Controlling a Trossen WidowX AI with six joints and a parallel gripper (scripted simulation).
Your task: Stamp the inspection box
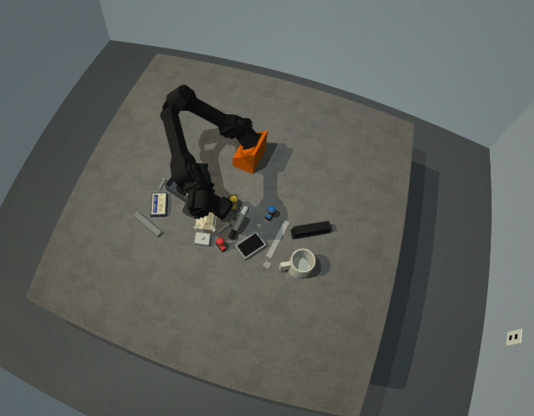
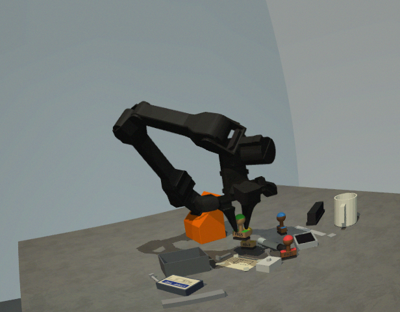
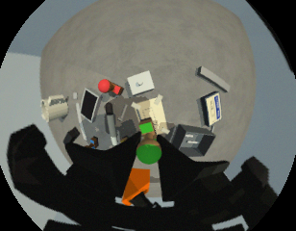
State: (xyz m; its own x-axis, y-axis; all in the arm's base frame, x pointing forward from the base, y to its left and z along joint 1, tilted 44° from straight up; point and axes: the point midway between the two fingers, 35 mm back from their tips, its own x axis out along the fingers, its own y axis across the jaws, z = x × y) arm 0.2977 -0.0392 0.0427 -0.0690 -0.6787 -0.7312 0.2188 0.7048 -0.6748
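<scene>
Now: the cream card 1 cm behind my gripper tip, 1 cm to the right of it and 9 cm below it. Also, from my gripper tip: yellow-topped HOLD stamp 8 cm behind, 7 cm to the left, 7 cm below; then red stamp 8 cm ahead, 8 cm to the left, 7 cm below; then green-topped PASS stamp right at my gripper tip.
</scene>
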